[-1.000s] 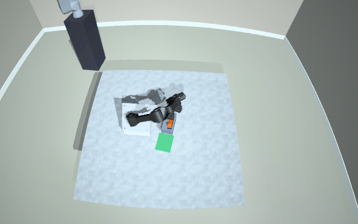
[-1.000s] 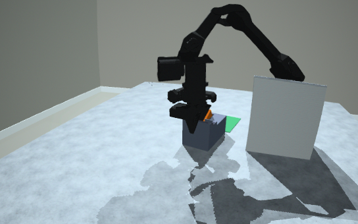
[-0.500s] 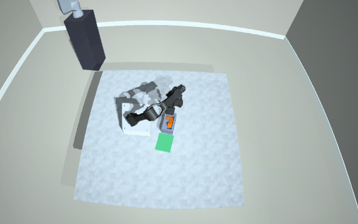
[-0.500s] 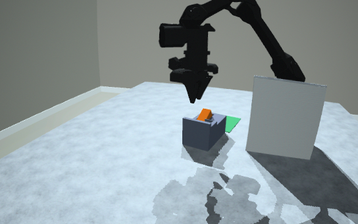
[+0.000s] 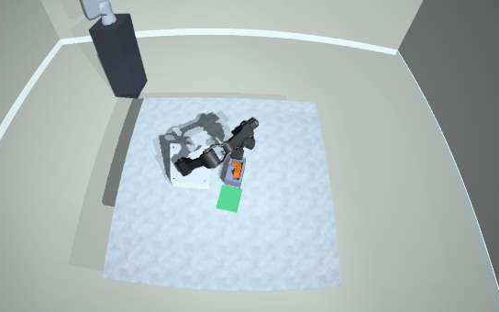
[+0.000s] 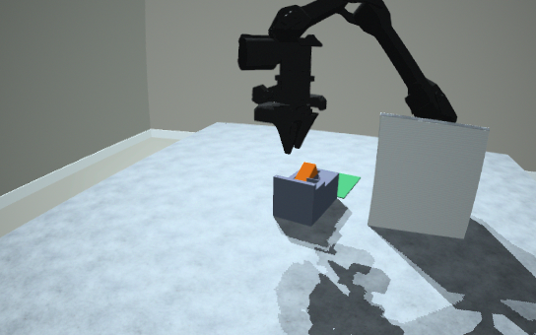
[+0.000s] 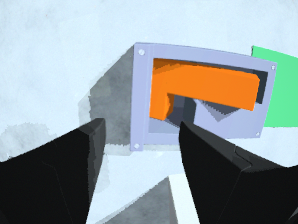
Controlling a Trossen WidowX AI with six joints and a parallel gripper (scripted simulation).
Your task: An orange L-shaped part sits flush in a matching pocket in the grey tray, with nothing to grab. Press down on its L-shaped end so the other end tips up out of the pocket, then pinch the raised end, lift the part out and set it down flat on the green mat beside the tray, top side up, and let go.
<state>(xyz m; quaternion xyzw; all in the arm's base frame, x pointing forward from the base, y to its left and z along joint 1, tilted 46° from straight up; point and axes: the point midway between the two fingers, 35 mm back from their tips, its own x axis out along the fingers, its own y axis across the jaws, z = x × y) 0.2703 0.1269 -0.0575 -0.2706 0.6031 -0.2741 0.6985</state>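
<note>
Right now my gripper tip is 10 cm above the orange L-shaped part, 5 cm to the left of it and 1 cm past it. Also, from my gripper tip: green mat (22 cm to the right, 16 cm below, 2 cm behind).
</note>
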